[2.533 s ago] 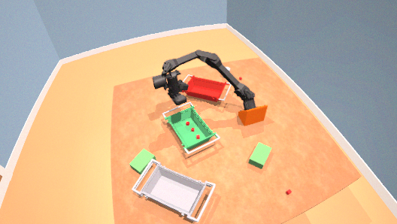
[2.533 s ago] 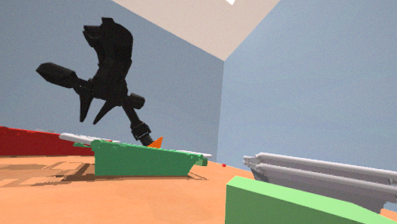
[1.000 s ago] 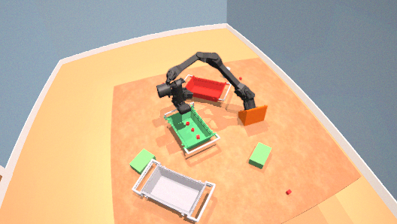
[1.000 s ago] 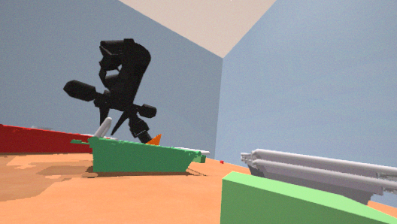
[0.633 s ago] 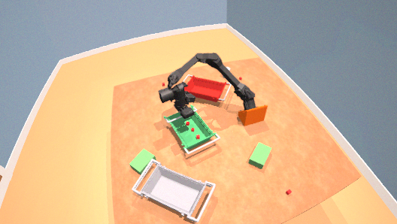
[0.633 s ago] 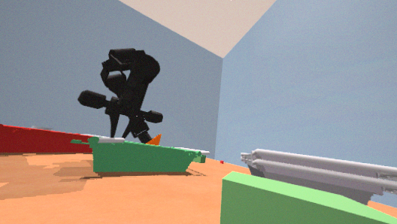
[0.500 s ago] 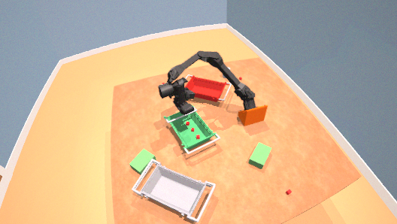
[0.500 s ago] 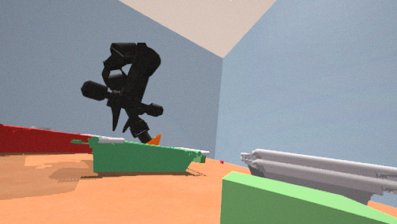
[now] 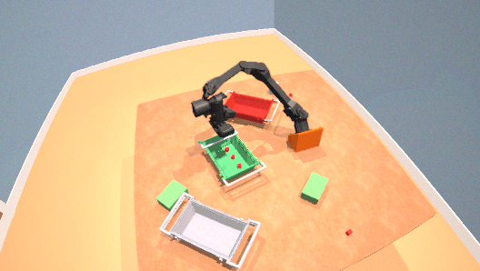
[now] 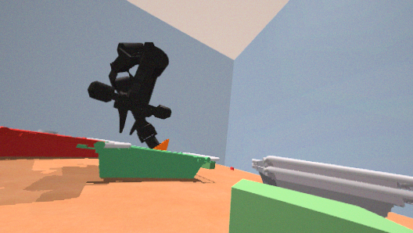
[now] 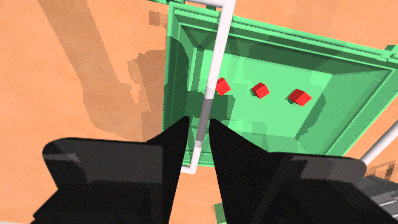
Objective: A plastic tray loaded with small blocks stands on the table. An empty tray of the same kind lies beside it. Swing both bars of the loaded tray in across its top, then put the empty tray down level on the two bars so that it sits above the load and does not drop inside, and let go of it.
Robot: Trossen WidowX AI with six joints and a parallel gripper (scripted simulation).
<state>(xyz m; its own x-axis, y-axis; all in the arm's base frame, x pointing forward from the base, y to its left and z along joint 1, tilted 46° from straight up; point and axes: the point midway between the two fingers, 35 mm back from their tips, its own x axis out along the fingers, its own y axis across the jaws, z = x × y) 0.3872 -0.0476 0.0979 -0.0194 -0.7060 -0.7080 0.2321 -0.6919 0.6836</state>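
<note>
Now: gripper tip 210 mm to the left of the red tray, 210 mm past it and 40 mm above it.
</note>
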